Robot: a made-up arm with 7 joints. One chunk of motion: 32 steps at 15 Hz.
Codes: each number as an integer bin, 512 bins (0 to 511) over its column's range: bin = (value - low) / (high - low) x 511, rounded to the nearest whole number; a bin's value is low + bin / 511 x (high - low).
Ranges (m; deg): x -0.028..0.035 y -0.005..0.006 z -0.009..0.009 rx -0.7..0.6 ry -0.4..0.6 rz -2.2..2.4
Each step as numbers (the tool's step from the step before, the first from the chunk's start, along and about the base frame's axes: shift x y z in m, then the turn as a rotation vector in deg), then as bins.
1 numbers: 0.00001 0.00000 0.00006 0.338 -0.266 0.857
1 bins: 227 232 257 408 68 340
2 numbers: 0.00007 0.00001 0.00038 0.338 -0.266 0.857
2 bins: 228 233 266 408 68 340
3 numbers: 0.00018 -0.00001 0.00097 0.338 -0.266 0.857
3 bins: 229 232 283 408 68 340
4 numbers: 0.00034 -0.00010 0.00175 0.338 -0.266 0.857
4 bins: 230 228 305 408 68 340
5 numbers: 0.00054 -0.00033 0.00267 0.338 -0.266 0.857
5 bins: 231 217 331 408 68 340
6 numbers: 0.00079 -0.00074 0.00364 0.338 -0.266 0.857
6 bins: 234 198 359 408 68 340
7 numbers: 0.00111 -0.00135 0.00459 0.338 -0.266 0.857
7 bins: 236 170 386 408 68 340
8 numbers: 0.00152 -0.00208 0.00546 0.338 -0.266 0.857
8 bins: 239 136 411 408 68 340
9 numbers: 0.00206 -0.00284 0.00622 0.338 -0.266 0.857
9 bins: 244 100 432 408 68 340
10 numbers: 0.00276 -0.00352 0.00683 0.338 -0.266 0.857
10 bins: 249 69 449 408 68 340
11 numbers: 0.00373 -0.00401 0.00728 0.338 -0.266 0.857
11 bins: 257 46 462 408 68 340
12 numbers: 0.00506 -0.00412 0.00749 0.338 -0.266 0.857
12 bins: 268 41 468 408 68 340
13 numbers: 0.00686 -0.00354 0.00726 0.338 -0.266 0.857
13 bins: 283 68 462 408 68 340
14 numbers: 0.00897 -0.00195 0.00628 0.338 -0.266 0.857
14 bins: 300 142 434 408 68 340
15 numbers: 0.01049 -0.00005 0.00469 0.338 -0.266 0.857
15 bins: 312 230 389 408 68 340
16 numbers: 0.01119 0.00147 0.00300 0.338 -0.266 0.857
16 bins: 318 301 341 408 68 340
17 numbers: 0.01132 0.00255 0.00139 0.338 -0.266 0.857
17 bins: 319 351 295 408 68 340
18 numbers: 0.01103 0.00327 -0.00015 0.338 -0.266 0.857
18 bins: 317 384 251 408 68 340
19 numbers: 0.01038 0.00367 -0.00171 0.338 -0.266 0.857
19 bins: 311 403 207 408 68 340
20 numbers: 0.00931 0.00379 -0.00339 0.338 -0.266 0.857
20 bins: 303 408 159 408 68 340
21 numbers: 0.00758 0.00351 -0.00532 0.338 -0.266 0.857
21 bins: 289 395 104 408 68 340
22 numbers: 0.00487 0.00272 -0.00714 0.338 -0.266 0.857
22 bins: 267 359 53 408 68 340
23 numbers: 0.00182 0.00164 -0.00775 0.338 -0.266 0.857
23 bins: 242 308 35 408 68 340
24 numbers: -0.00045 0.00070 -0.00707 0.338 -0.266 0.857
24 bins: 223 265 55 408 68 340
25 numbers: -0.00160 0.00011 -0.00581 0.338 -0.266 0.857
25 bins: 214 237 91 408 68 340
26 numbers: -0.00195 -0.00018 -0.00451 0.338 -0.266 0.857
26 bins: 211 224 127 408 68 340
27 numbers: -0.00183 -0.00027 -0.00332 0.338 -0.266 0.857
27 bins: 212 220 161 408 68 340
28 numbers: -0.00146 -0.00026 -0.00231 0.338 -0.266 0.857
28 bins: 215 220 190 408 68 340
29 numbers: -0.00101 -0.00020 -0.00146 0.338 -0.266 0.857
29 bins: 219 223 214 408 68 340
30 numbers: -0.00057 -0.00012 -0.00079 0.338 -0.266 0.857
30 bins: 222 227 233 408 68 340
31 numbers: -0.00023 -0.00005 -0.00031 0.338 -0.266 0.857
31 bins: 225 230 247 408 68 340
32 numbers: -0.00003 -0.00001 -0.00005 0.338 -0.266 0.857
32 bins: 227 232 254 408 68 340
